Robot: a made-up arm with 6 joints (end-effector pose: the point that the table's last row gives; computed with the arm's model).
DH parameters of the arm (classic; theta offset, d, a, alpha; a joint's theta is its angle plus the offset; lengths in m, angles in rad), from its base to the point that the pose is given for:
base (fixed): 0.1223 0 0.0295 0
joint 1: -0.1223 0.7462 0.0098 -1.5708
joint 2: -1.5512 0 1.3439 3.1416
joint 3: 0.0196 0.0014 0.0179 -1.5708
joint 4: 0 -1.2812 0.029 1.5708
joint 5: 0 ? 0.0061 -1.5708
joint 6: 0.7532 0 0.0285 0
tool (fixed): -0.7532 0.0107 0 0
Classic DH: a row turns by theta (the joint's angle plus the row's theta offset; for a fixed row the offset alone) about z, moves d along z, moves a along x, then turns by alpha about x.
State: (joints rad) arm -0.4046 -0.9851 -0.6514 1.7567 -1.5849 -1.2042
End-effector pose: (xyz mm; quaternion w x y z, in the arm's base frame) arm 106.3 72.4 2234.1 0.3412 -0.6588 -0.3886 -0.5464
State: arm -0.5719 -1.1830 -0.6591 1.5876 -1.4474 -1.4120
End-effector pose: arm -159.6 181.0 2216.3 0.2449 -0.5471 -0.4886 -0.6340
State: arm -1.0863 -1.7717 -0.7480 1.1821 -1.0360 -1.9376
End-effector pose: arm -470.6 783.9 1777.8 0.0999 0.2515 0.7547 0.5977
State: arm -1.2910 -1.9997 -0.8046 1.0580 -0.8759 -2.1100
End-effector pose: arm -375.0 978.7 1522.6 0.1893 0.1700 0.8365 0.4853
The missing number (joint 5, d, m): 0.2924
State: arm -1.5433 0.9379 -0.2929 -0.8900 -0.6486 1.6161
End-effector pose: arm -124.8 -1363.0 268.4 0.9051 0.1369 -0.2054 -0.3462
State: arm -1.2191 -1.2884 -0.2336 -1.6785 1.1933 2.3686
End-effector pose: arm -88.7 381.1 2140.1 0.1189 -0.7225 -0.3370 -0.5918
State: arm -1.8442 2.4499 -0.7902 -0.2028 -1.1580 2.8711
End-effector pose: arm -156.9 476.9 -168.5 0.1837 0.7119 -0.6777 -0.0088
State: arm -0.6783 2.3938 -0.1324 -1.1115 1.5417 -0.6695
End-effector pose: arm -256.5 44.7 -785.7 0.5312 -0.5015 -0.2433 -0.6381
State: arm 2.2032 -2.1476 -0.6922 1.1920 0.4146 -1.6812
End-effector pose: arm 865.0 -1009.4 1326.9 0.1571 -0.9592 0.2078 -0.1102
